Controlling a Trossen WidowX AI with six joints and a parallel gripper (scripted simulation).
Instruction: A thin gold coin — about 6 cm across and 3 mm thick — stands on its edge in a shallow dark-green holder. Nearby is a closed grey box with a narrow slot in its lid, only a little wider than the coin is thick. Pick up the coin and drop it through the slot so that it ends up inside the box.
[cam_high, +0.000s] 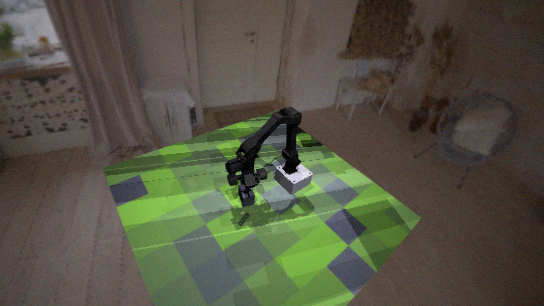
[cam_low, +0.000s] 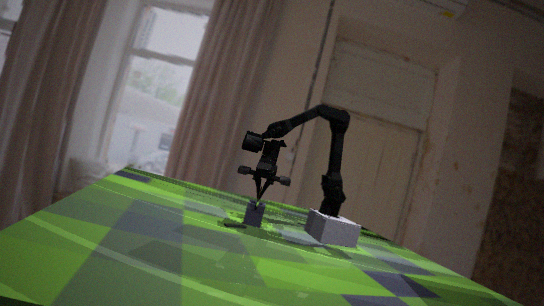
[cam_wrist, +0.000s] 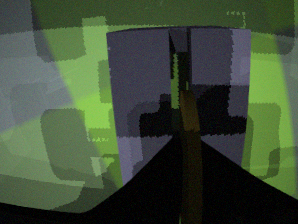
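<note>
My gripper tip is now 1 cm below the gold coin.
</note>
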